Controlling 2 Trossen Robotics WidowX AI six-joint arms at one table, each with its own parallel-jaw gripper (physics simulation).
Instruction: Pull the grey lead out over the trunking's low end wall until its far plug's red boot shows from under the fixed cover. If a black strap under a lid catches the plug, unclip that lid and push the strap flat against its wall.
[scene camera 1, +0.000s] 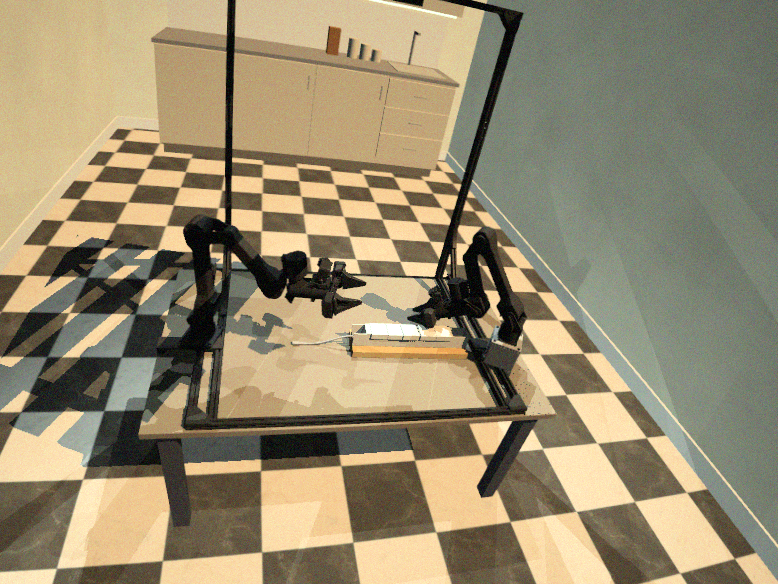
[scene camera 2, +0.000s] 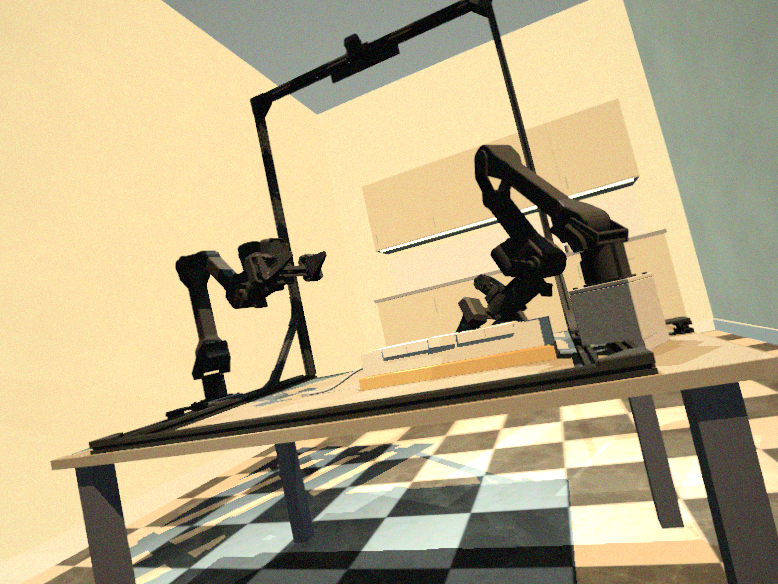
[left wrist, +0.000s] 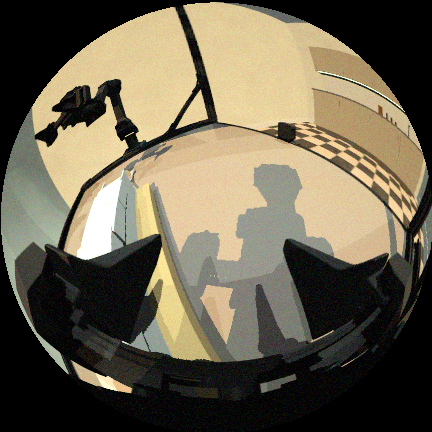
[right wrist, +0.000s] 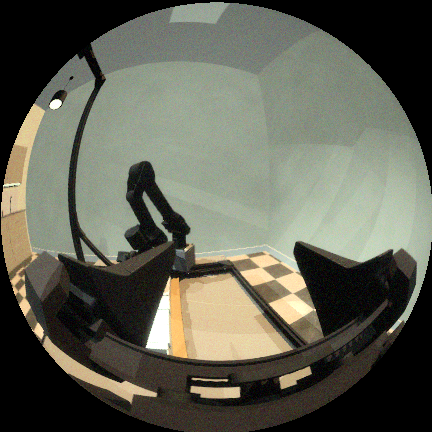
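Seen in the pictures: left gripper, between the fingertips: (scene camera 1: 410, 314) (left wrist: 224, 243); right gripper, between the fingertips: (scene camera 1: 364, 292) (scene camera 2: 309, 253) (right wrist: 237, 248); left arm's base, origin of its link: (scene camera 1: 507, 338) (scene camera 2: 609, 281) (right wrist: 179, 245); right arm's base, origin of its link: (scene camera 1: 202, 332) (scene camera 2: 216, 398) (left wrist: 133, 146).
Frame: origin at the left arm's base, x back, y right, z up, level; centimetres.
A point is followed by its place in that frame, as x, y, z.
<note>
The trunking (scene camera 1: 408, 343) @[-30.8, -11.6, -7.5] (scene camera 2: 465, 352) @[-26.9, -9.5, -7.7] has a row of white lids (scene camera 1: 389, 330) @[-37.8, -13.3, -3.7] (left wrist: 102, 220) @[-36.6, -10.8, -3.7] (right wrist: 160, 325) on top. The grey lead (scene camera 1: 320, 341) @[-57.4, -23.4, -10.2] (scene camera 2: 339, 380) @[-55.2, -22.3, -9.3] comes out at its left end in scene camera 1 and lies on the table. My left gripper (scene camera 1: 409, 313) @[-34.5, 1.6, -5.5] (scene camera 2: 460, 328) @[-34.5, 1.6, -5.5] (left wrist: 224, 243) @[-34.5, 1.6, -5.5] is open and empty, low behind the right half of the trunking in scene camera 1. My right gripper (scene camera 1: 362, 292) @[-44.5, -29.5, 19.0] (right wrist: 237, 248) @[-44.5, -29.5, 19.0] is open and empty, high above the table behind the trunking's left end. No red boot or black strap shows clearly.
An orange strip (scene camera 1: 408, 352) @[-29.7, -14.1, -9.1] (scene camera 2: 458, 369) @[-26.6, -12.8, -10.4] (right wrist: 177, 320) @[-31.7, -14.3, -9.0] runs along the trunking's near side. A yellow strip (left wrist: 167, 300) @[-30.9, -3.9, -9.0] runs along its other side. A black rail frame (scene camera 1: 351, 419) @[-36.3, -48.4, -9.6] borders the table. A grey box (scene camera 1: 501, 356) @[-0.1, -5.0, -4.5] (scene camera 2: 612, 317) @[1.2, -5.0, -5.5] stands under the left arm.
</note>
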